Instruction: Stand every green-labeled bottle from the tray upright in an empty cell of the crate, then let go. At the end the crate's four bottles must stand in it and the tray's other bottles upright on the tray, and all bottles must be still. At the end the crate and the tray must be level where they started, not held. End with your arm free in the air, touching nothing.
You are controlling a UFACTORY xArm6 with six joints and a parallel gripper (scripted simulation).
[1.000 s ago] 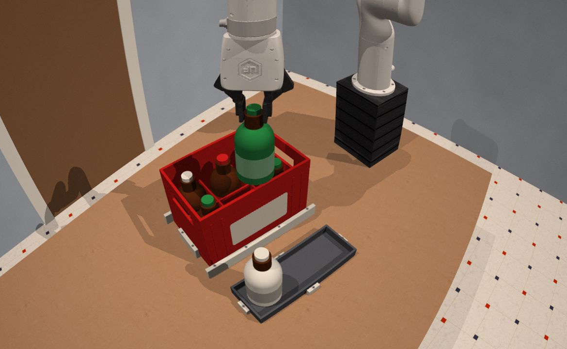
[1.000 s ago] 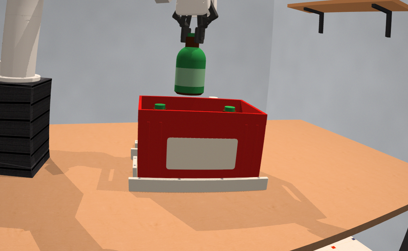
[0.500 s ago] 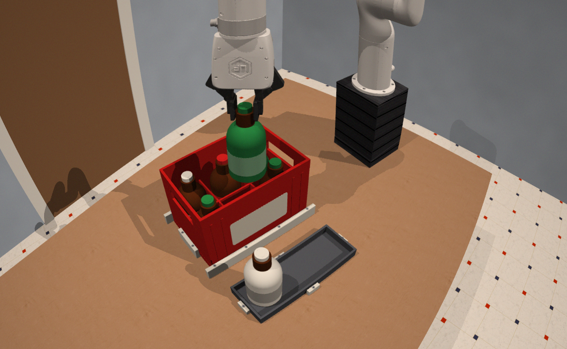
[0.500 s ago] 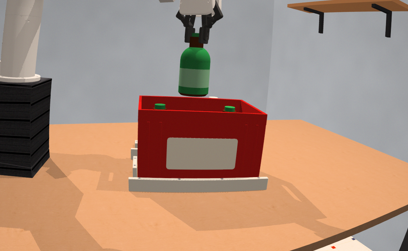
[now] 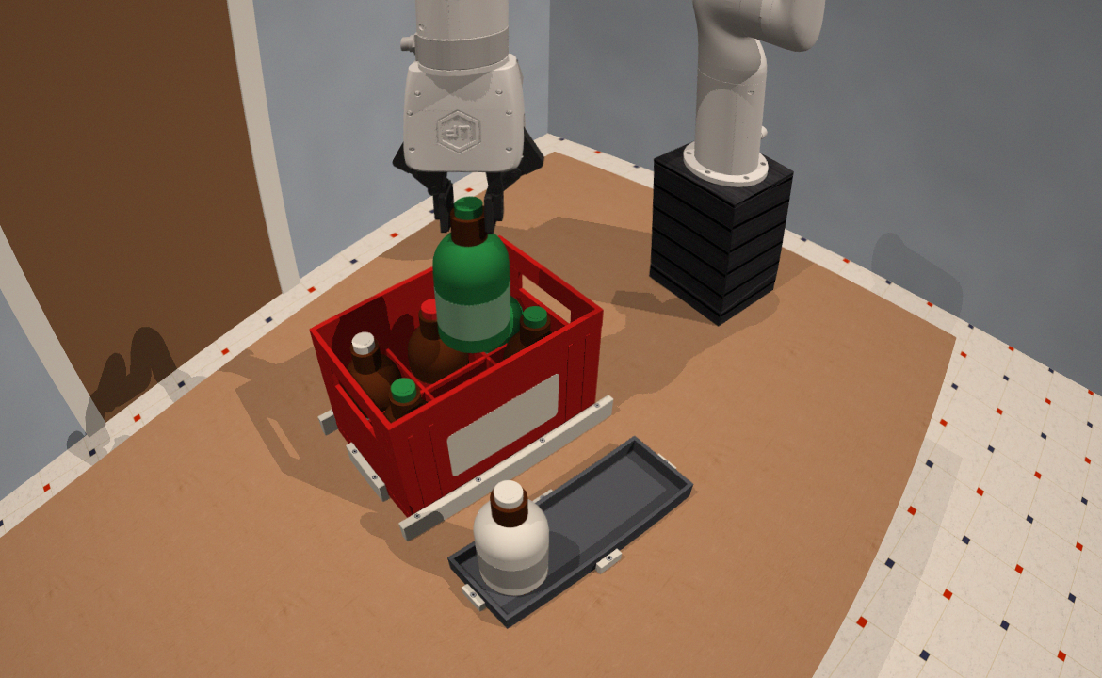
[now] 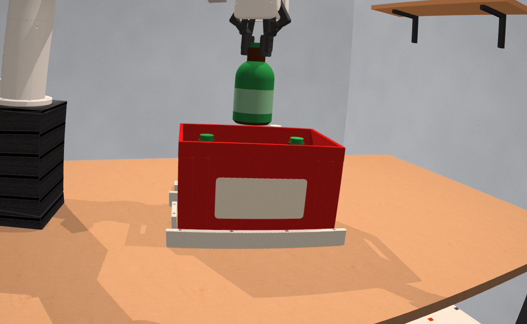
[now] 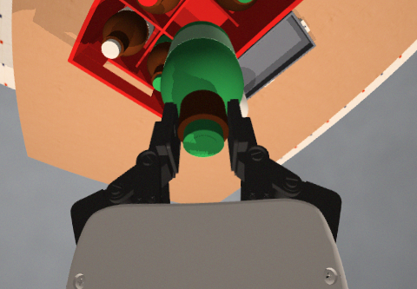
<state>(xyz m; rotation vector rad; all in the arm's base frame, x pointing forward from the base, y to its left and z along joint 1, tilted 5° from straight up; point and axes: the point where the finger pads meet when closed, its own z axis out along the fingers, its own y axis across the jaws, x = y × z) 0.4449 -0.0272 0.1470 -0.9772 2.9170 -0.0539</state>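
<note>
Now: the green bottle 70 mm below my hand. Also, from my hand: dark tray (320 mm below, 160 mm to the left, 30 mm ahead); then crate (250 mm below, 50 mm to the right); then white-labeled bottle (250 mm below, 150 mm to the left, 110 mm ahead).
</note>
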